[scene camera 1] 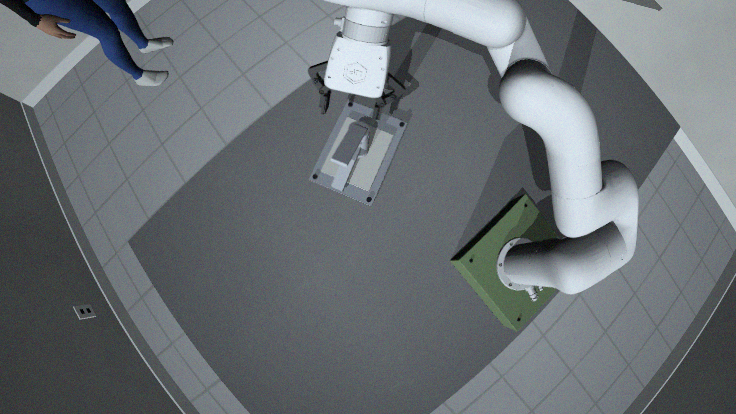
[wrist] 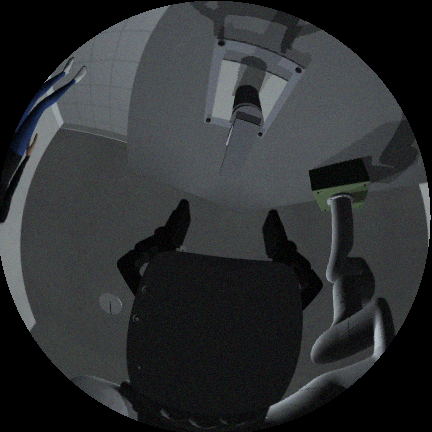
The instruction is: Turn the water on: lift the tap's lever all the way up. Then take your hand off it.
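Seen in the pictures: gripper, fingertip midpoint: (scene camera 1: 348,115) (wrist: 227,214); arm's base at its link origin: (scene camera 1: 519,263) (wrist: 339,199).
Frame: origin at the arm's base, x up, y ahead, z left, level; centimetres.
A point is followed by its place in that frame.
The tap (scene camera 1: 363,145) @(x 1.4, y 41.7, z 19.6 cm) (wrist: 247,100) @(x 2.6, y 46.0, z 18.1 cm) stands on a pale plate with a grey frame (scene camera 1: 386,163) @(x -8.3, y 37.7, z 15.3 cm) (wrist: 215,82) @(x -8.3, y 50.0, z 23.2 cm). Its flat grey lever (scene camera 1: 349,143) @(x 8.3, y 41.4, z 23.0 cm) (wrist: 243,137) @(x 7.3, y 43.0, z 20.8 cm) slants upward in scene camera 1, the free end raised above the light spout (scene camera 1: 339,179) @(x -1.0, y 37.8, z 27.8 cm). I cannot tell whether the lever is at its upper stop. My gripper (scene camera 1: 349,109) @(x 18.6, y 42.9, z 21.9 cm) (wrist: 227,214) @(x 18.6, y 42.9, z 21.9 cm) is open and empty, over the plate's back edge in scene camera 1. The fingers are spread wide and apart from the lever, with no contact visible.
The arm reaches across the top and right from its green base block (scene camera 1: 488,288) @(x -0.1, y -0.8, z 9.8 cm) (wrist: 340,192) @(x 0.1, y 6.3, z 0.8 cm). A person in blue trousers (scene camera 1: 110,38) (wrist: 35,110) is at the left. The tap's plate lies on the dark grey floor area (scene camera 1: 288,288) @(x -9.1, y 21.7, z 51.5 cm).
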